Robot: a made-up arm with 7 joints.
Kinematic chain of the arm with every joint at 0, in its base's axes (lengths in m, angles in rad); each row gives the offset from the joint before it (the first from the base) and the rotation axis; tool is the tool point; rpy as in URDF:
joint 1: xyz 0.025 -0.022 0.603 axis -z
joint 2: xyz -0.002 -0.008 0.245 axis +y
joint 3: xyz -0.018 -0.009 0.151 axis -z
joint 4: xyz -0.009 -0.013 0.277 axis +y
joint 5: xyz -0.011 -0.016 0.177 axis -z
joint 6: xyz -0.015 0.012 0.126 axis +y
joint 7: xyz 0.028 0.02 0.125 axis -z
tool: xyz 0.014 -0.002 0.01 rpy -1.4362 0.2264 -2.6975
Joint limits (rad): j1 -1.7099..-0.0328 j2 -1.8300..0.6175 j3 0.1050..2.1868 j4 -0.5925..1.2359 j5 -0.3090..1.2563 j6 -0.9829..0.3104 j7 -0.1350..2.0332
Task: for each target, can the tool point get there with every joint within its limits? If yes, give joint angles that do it. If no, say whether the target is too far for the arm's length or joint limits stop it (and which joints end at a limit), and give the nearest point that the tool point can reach.
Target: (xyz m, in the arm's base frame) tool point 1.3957 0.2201 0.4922
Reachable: no: too far | nearest point 0.6608 0.0903 1.0725 | short by 0.945 m
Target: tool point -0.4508 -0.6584 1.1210
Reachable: yes | joints -0.8478 -1.4514 0.2618 0.6322 0.1992 -0.5736 0.5267
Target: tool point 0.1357 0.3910 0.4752
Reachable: no: joint limits stop it (at a limit: joint 2, joint 3, joint 4, joint 6, joint 7) | nearest point 0.1830 0.5675 1.0386 | short by 0.592 m
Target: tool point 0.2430 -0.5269 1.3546
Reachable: yes | joints -1.3531 -0.9918 0.8752 0.9633 0.7481 0.1786 1.2169
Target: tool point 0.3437 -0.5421 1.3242
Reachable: yes | joints -1.4630 -0.6706 1.7322 1.0072 0.4228 -0.2285 0.5294
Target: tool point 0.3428 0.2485 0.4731
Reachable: no: joint limits stop it (at a limit: joint 2, joint 3, joint 4, joint 6, joint 7) | nearest point 0.4897 0.3736 1.0386 | short by 0.598 m
